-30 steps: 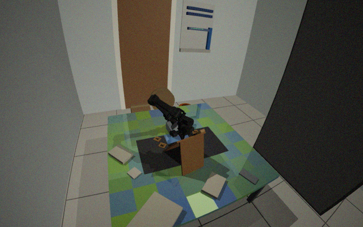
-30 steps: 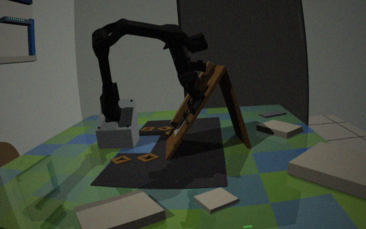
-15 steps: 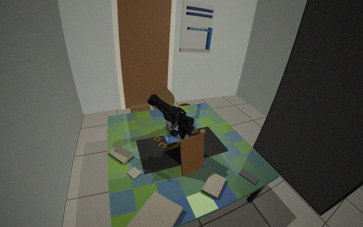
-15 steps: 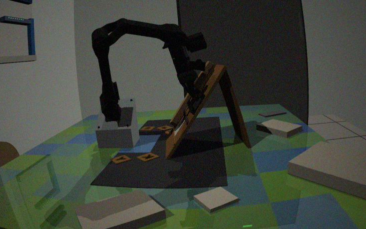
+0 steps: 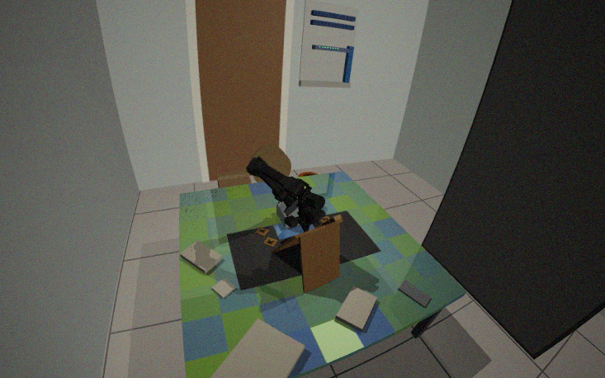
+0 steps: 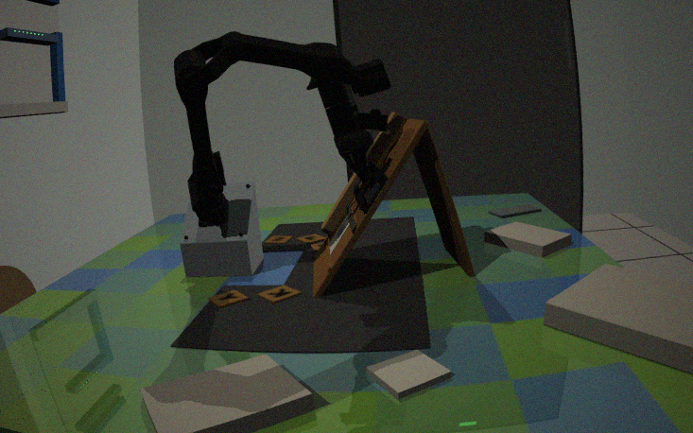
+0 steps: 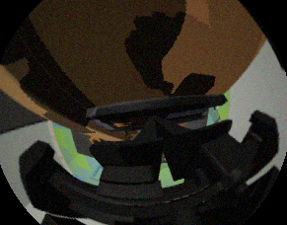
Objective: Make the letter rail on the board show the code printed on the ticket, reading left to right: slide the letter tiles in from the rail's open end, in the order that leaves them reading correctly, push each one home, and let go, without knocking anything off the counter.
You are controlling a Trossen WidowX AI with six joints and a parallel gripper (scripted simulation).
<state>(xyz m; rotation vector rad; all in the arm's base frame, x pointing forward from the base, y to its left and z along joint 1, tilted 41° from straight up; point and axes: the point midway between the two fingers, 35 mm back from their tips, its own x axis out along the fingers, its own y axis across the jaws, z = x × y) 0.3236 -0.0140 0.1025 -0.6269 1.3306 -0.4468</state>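
My gripper tip is 3 cm to the right of the orange letter tile marked l. The rest, counted from my gripper tip: dark mat 13 cm behind, 6 cm to the left, 17 cm below; then white ticket 6 cm behind, 1 cm to the right, 9 cm below; then orange letter tile marked f 14 cm behind, 26 cm to the left, 17 cm below.
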